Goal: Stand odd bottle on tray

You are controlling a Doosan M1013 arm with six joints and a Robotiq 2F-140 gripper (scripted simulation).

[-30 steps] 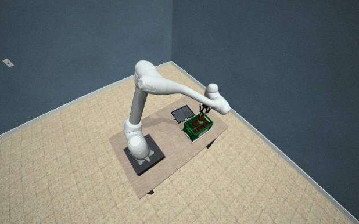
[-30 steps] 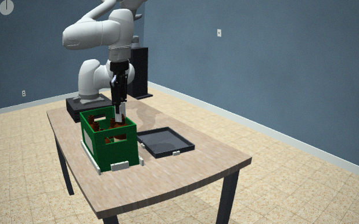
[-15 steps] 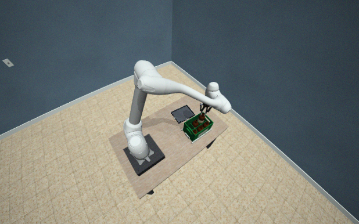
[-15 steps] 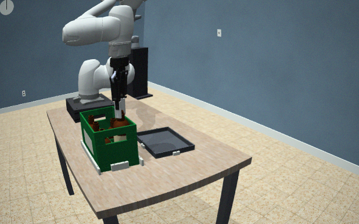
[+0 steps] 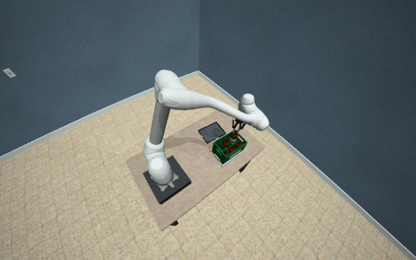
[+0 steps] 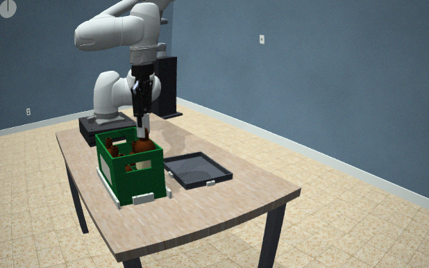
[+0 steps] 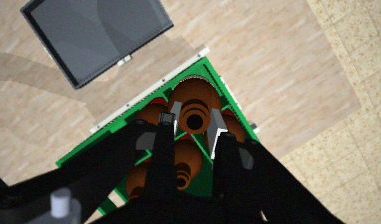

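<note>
Now: the brown bottle 90 mm below my hand. The rest, counted from my hand: dark tray 240 mm to the left, 240 mm below, 40 mm behind; green crate 160 mm below, 90 mm behind, 30 mm to the right.
</note>
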